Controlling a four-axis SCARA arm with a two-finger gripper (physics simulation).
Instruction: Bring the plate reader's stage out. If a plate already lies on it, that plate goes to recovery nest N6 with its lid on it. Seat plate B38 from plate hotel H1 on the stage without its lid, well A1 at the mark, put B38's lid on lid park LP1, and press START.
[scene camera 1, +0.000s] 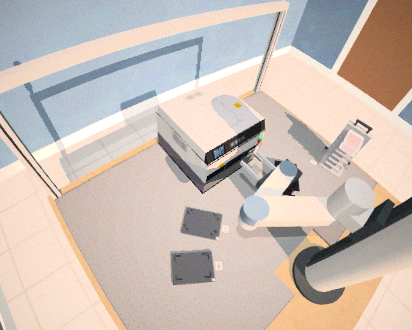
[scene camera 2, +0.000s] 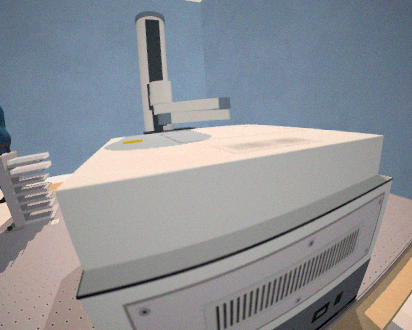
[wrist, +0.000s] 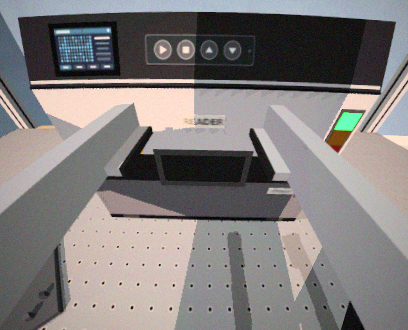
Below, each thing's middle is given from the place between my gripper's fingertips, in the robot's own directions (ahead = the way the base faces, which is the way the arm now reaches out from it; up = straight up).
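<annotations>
The touch screen (wrist: 84, 48) is 11 cm to the left of my hand, sitting 4 cm above it and 8 cm ahead of it.
</annotations>
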